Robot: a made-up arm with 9 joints. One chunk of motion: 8 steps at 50 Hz.
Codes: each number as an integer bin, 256 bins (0 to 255) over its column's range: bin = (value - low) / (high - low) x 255, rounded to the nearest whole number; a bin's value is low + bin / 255 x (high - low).
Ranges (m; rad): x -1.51..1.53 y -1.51..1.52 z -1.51..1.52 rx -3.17..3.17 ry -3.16..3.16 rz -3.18..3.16
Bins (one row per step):
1: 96 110 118 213 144 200
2: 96 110 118 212 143 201
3: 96 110 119 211 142 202
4: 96 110 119 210 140 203
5: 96 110 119 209 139 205
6: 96 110 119 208 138 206
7: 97 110 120 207 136 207
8: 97 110 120 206 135 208
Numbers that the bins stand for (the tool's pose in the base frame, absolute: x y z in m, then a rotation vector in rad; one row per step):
1: -0.3655 -0.2029 -0.1079 2.1258 0.4089 1.7925
2: -0.3655 -0.2029 -0.1079 2.1009 0.3842 1.8174
3: -0.3655 -0.2029 -0.0960 2.0760 0.3594 1.8423
4: -0.3655 -0.2029 -0.0960 2.0512 0.3098 1.8671
5: -0.3655 -0.2029 -0.0960 2.0263 0.2850 1.9169
6: -0.3655 -0.2029 -0.0960 2.0015 0.2602 1.9417
7: -0.3536 -0.2029 -0.0841 1.9766 0.2107 1.9666
8: -0.3536 -0.2029 -0.0841 1.9517 0.1859 1.9915

